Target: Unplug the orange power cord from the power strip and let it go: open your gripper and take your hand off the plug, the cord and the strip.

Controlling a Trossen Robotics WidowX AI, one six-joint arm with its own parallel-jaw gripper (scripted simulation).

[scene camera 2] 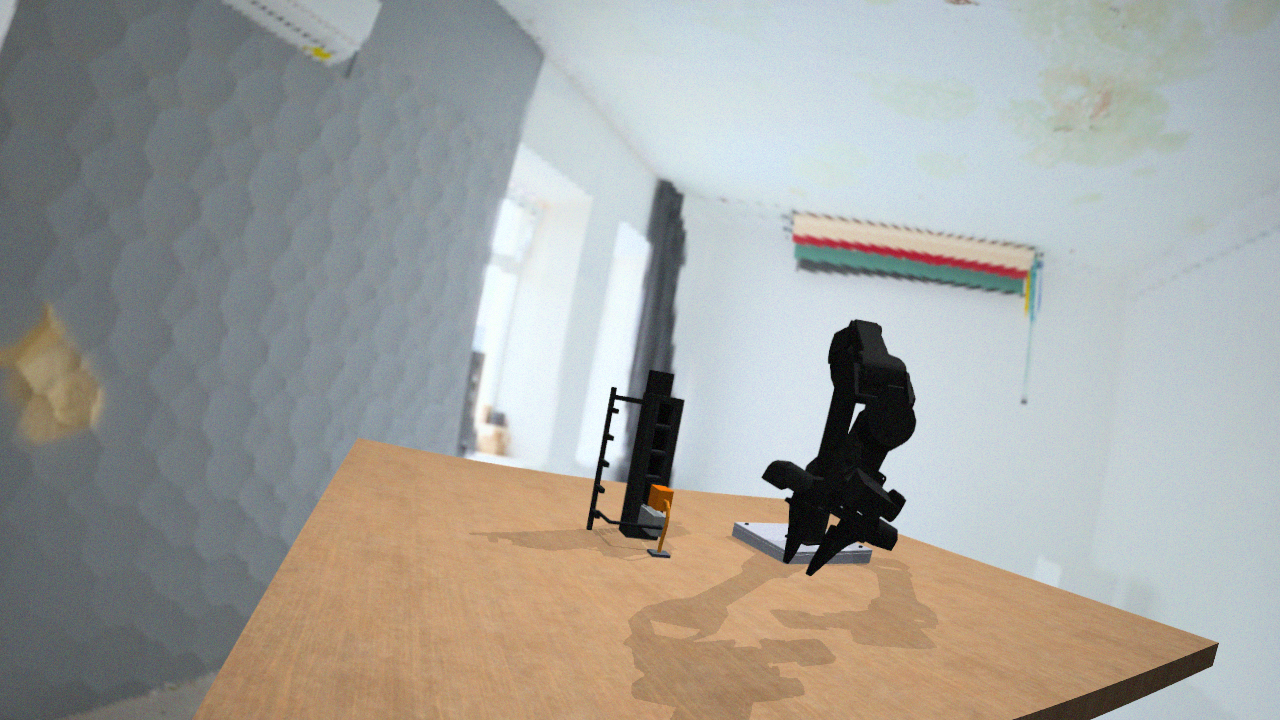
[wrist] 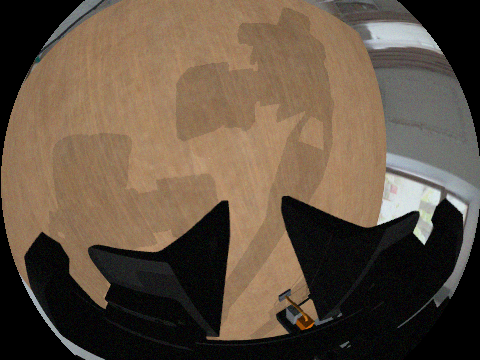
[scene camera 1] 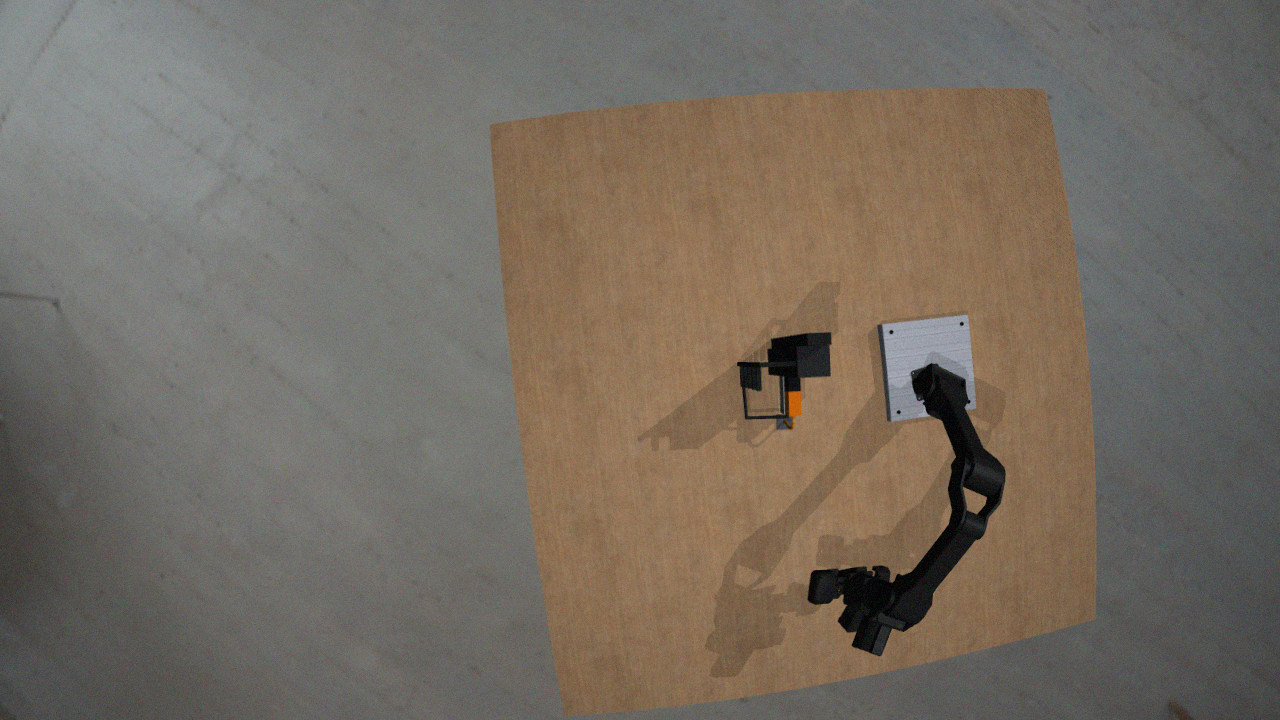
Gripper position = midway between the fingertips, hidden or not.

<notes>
I see my gripper (scene camera 2: 796, 569).
My gripper shows as well in the wrist view (wrist: 255, 205) and in scene camera 1 (scene camera 1: 823, 574).
</notes>
